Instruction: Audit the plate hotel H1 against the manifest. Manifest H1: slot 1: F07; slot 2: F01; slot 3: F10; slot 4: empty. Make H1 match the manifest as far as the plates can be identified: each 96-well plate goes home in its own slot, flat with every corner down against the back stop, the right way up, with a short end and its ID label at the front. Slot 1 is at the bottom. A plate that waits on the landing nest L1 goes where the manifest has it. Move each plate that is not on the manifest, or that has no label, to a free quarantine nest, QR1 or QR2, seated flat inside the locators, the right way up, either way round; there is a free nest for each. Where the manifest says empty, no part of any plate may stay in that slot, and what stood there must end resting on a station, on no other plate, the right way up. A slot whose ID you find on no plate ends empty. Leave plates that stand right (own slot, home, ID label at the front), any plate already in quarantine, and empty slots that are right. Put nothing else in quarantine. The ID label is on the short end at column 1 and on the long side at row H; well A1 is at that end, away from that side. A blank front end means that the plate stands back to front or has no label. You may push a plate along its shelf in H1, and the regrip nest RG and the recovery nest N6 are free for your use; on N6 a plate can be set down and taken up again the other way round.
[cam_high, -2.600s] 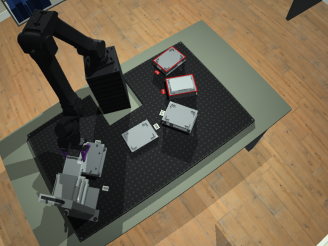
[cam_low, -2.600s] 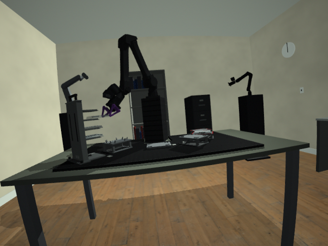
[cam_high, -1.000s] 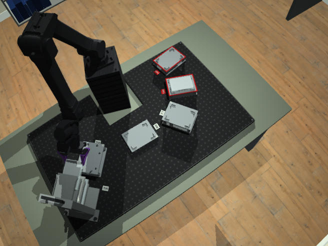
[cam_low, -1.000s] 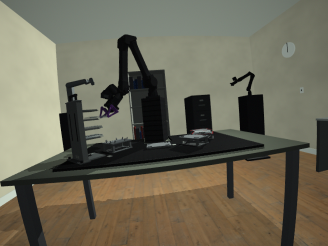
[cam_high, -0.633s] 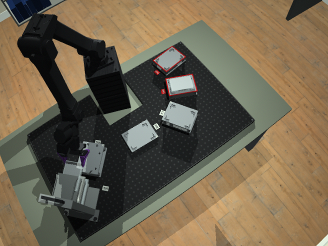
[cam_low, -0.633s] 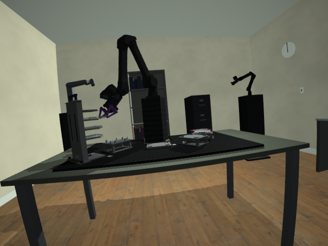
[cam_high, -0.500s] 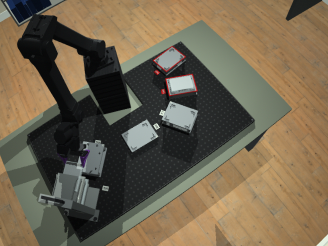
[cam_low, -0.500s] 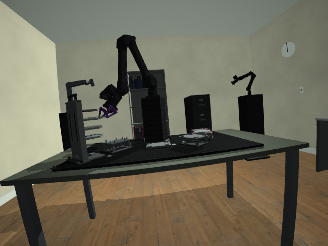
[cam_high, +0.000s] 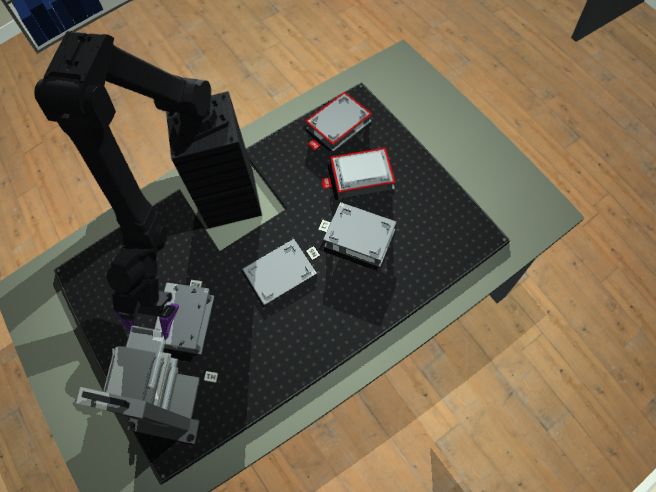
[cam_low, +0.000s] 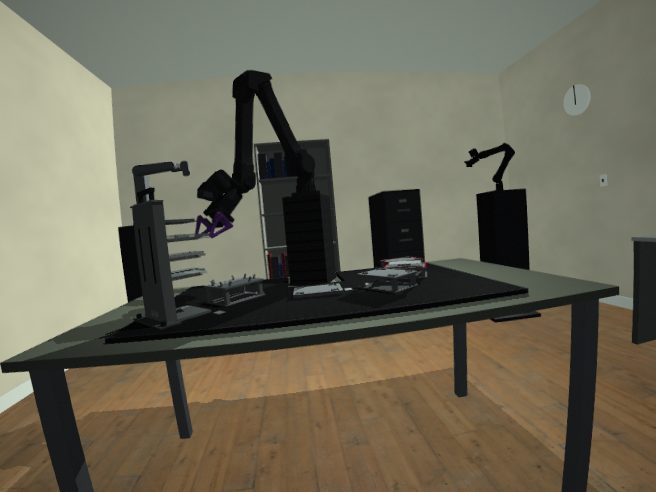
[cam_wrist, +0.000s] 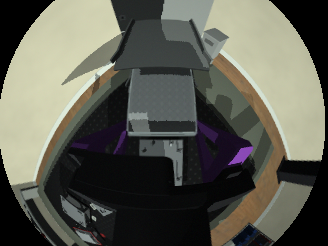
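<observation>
Now: the grey 96-well plate 4 cm ahead of my hand and 3 cm to the right of it. From my hand the other things lie so: plate hotel H1 (14 cm ahead, 10 cm to the right, 6 cm below); recovery nest N6 (8 cm behind, 34 cm to the left, 22 cm below); regrip nest RG (7 cm behind, 6 cm to the left, 17 cm below).
</observation>
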